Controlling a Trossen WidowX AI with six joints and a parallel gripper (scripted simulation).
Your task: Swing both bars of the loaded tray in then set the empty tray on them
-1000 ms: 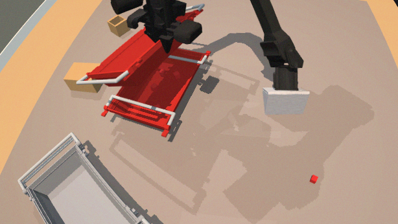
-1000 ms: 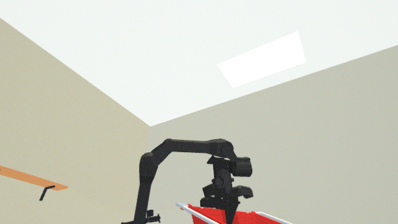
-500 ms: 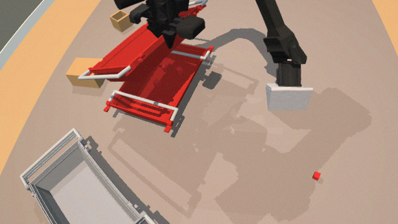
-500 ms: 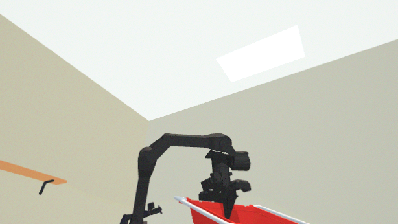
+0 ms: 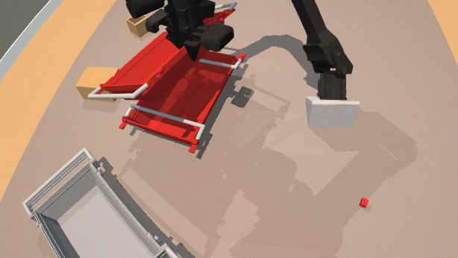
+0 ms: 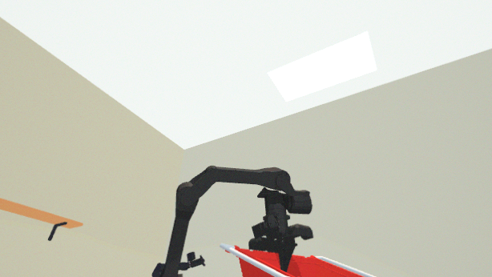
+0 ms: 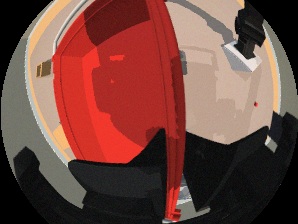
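The red tray is 8 cm ahead of my gripper tip and 3 cm to the right of it. Round my gripper tip: small red cube: 40 cm behind, 22 cm to the left, 17 cm below.
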